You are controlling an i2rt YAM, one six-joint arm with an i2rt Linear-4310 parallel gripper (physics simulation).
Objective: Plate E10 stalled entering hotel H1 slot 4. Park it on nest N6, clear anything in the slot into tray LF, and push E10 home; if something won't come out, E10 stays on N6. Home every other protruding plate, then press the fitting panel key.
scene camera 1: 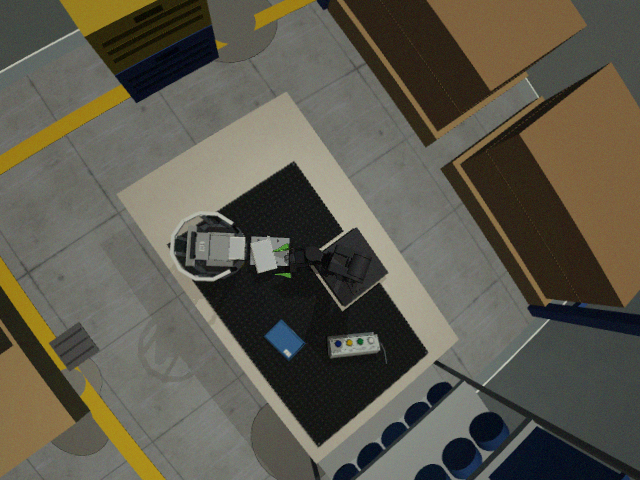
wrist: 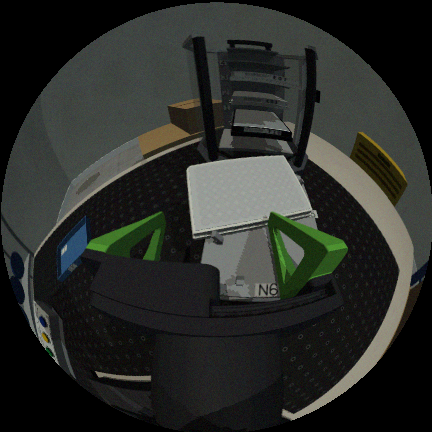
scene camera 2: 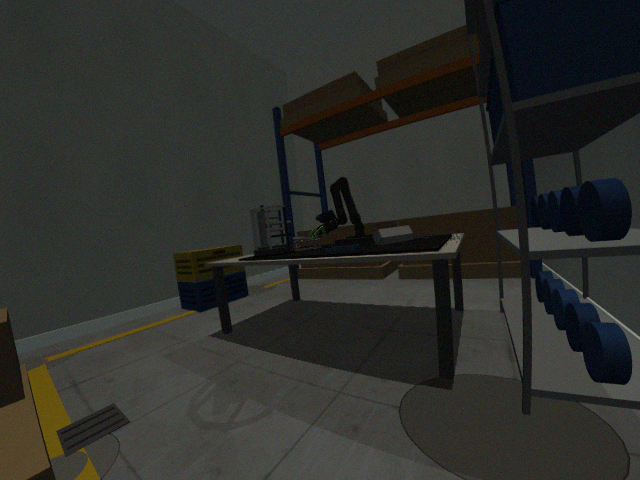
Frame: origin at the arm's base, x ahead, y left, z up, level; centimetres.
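Where they show: gripper, fingertip midpoint: (scene camera 1: 274, 262) (wrist: 216, 217) (scene camera 2: 310, 236); arm's base, link origin: (scene camera 2: 360, 237).
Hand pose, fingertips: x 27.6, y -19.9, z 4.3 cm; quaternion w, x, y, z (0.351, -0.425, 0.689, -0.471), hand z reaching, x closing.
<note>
Each offset is from my fingertips to the top centre of the thing. "pt": to the spot under its first point. Level surfaces: height alone.
A white plate @(dx +2.3, dy -4.6, dz +1.0 cm) (scene camera 1: 264, 254) (wrist: 250, 195) lies skewed over the hotel-side part of grey nest N6 @(dx -0.9, dy -5.2, dz -0.4 cm) (scene camera 1: 284, 240) (wrist: 245, 265); its label is unreadable. My green-fingered gripper (scene camera 1: 282, 261) (scene camera 2: 316, 231) (wrist: 216, 217) is open and empty at the plate's near edge. In the wrist view the left fingertip is left of the plate and the right one overlaps its near edge. The hotel @(dx +18.0, dy -16.7, dz +22.8 cm) (scene camera 1: 209, 248) (scene camera 2: 262, 227) (wrist: 206, 100) stands beyond, with a black-edged plate @(dx +13.0, dy -13.4, dz +3.9 cm) (wrist: 260, 122) low and paler plates above. The key panel @(dx -13.2, dy +49.6, dz +0.4 cm) (scene camera 1: 354, 353) (wrist: 60, 340) has blue, yellow, green and white keys.
A blue tray-like piece @(pt dx +12.0, dy +32.0, dz -7.8 cm) (scene camera 1: 284, 339) (wrist: 73, 247) lies on the black mat @(dz -8.0 cm) (scene camera 1: 320, 403), left of the gripper in the wrist view; its label is unreadable. The arm's dark base plate (scene camera 1: 348, 297) stands on the table @(dz -9.3 cm) (scene camera 1: 248, 129). The hotel's dark uprights flank its slots.
</note>
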